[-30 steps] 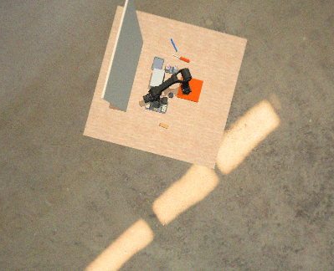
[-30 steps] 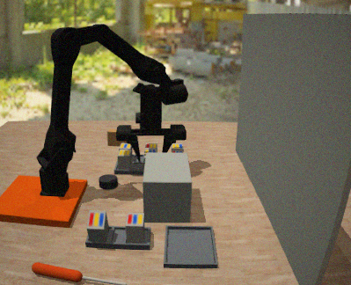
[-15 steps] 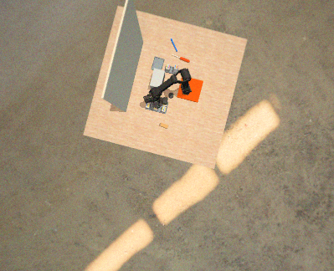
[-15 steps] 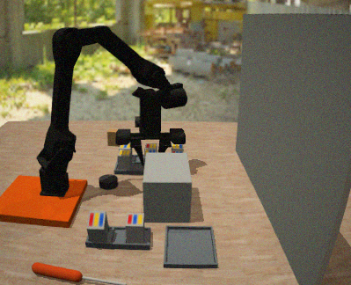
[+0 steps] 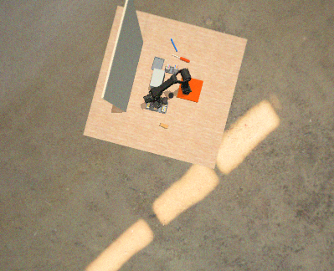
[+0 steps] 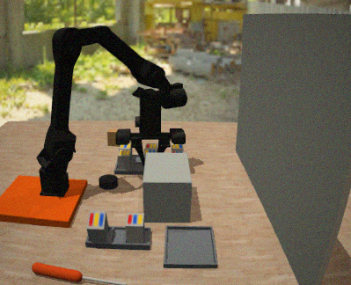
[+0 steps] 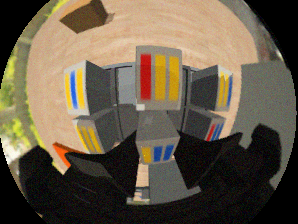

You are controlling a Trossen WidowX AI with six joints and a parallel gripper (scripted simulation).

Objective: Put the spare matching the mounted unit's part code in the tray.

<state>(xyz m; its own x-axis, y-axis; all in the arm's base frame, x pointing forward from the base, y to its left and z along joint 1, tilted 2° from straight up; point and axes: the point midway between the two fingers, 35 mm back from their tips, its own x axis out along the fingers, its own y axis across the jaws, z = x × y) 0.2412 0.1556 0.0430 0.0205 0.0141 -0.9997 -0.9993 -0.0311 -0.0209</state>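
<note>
The dark tray lies 80 mm ahead of my gripper tip, 360 mm to the right of it and 10 mm below it. From my gripper tip the other things lie so: brown block: 110 mm behind, 210 mm to the left, 10 mm above; then grey mounted unit: 40 mm ahead, 180 mm to the right, 30 mm above; then black puck: 110 mm behind, 90 mm to the right, 10 mm below.
</note>
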